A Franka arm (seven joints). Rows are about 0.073 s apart.
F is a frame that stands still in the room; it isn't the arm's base.
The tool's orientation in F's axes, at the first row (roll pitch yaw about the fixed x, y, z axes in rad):
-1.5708, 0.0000, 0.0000
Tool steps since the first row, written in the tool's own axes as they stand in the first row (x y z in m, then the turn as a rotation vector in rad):
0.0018, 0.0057, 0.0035, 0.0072, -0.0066, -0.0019
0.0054, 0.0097, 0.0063, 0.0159, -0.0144, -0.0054
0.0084, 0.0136, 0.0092, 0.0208, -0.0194, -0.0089
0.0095, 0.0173, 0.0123, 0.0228, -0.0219, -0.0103
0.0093, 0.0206, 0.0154, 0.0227, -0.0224, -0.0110
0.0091, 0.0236, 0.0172, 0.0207, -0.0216, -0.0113
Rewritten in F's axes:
0.0018, 0.0035, -0.0057, 0.0072, -0.0019, 0.0066
0.0054, 0.0063, -0.0097, 0.0159, -0.0054, 0.0144
0.0084, 0.0092, -0.0136, 0.0208, -0.0089, 0.0194
0.0095, 0.0123, -0.0173, 0.0228, -0.0103, 0.0219
0.0093, 0.0154, -0.0206, 0.0227, -0.0110, 0.0224
0.0091, 0.0172, -0.0236, 0.0207, -0.0113, 0.0216

